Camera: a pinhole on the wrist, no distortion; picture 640 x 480 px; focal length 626.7 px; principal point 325.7 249.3 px. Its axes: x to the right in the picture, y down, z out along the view. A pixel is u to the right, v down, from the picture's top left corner.
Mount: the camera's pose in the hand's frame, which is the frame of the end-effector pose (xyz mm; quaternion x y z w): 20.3 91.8 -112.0 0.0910 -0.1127 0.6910 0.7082
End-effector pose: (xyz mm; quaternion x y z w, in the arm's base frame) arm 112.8 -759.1 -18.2 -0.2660 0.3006 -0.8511 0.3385
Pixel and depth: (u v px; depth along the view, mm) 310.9 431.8 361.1
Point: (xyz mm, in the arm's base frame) 317.3 -753.9 123.8
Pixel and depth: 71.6 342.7 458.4
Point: 244.3 -673.2 298.2
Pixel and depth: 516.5 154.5 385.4
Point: 300.6 -960.7 132.6
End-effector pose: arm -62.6 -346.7 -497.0 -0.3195 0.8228 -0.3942 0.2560
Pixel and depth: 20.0 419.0 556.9
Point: 373.5 -555.7 -398.4
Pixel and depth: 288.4 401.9 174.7
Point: -20.1 -334.8 -547.9
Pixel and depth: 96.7 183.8 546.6
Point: 223.8 -684.0 -496.5
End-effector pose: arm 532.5 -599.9 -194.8 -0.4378 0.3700 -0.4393 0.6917
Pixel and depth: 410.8 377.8 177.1
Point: 600.7 -546.9 -231.2
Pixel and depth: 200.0 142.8 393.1
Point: 748.0 -621.2 -29.6
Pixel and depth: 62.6 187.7 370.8
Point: 679.1 -620.0 21.1
